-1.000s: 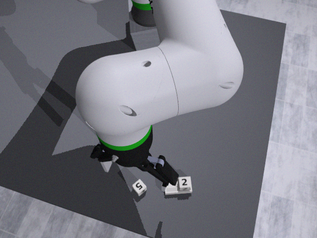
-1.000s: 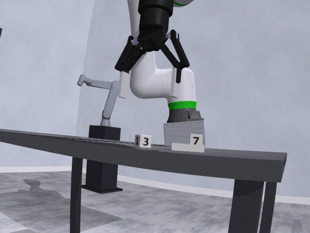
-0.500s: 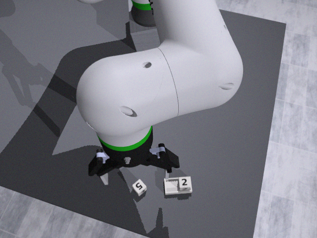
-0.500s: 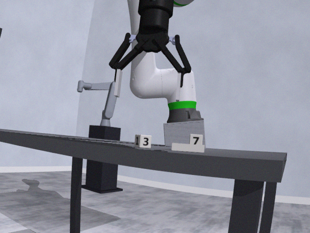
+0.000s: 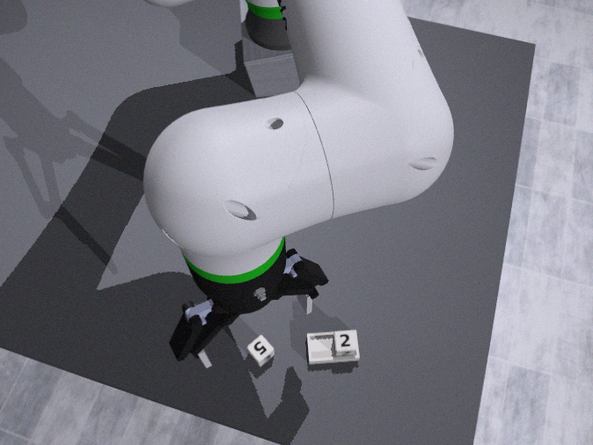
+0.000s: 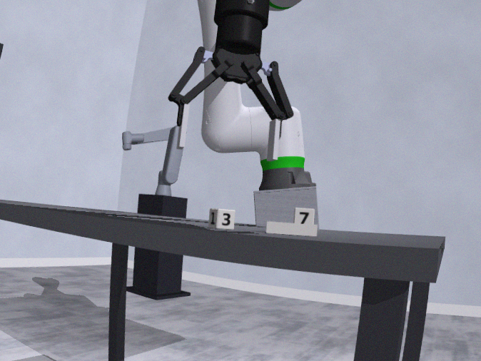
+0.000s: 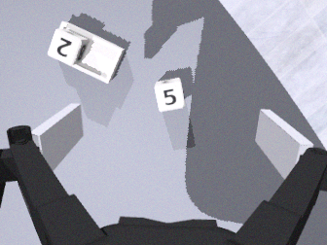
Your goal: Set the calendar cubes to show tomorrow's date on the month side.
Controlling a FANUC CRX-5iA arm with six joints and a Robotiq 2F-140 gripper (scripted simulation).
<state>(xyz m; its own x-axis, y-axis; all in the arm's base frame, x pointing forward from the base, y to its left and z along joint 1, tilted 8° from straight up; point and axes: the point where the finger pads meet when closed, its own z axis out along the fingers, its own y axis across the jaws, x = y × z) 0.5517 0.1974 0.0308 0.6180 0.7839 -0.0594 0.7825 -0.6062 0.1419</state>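
The cube is 11 cm below my hand. From my hand the other things lie so: tray: 11 cm below, 10 cm to the left, 5 cm behind.
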